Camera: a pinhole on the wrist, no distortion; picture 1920 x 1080 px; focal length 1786.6 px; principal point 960.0 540.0 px. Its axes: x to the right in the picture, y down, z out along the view. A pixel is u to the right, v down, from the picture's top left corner.
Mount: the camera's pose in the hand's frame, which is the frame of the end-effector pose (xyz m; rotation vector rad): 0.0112 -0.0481 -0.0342 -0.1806 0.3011 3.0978
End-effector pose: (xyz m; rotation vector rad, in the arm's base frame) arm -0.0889 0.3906 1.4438 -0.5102 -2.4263 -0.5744
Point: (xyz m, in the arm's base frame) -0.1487 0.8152 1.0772
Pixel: 1071 65
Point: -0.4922 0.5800 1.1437
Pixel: outside the picture
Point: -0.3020 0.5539 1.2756
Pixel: 301 685
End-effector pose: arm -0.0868 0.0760 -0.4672 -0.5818 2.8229 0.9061
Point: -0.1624 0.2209 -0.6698
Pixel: 399 388
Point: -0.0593 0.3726 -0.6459
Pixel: 1200 123
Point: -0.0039 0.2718 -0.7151
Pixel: 1225 748
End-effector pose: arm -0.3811 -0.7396 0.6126 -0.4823 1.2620 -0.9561
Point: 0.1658 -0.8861 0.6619
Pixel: 499 535
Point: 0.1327 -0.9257 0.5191
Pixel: 91 225
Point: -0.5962 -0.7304 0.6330
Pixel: behind the camera
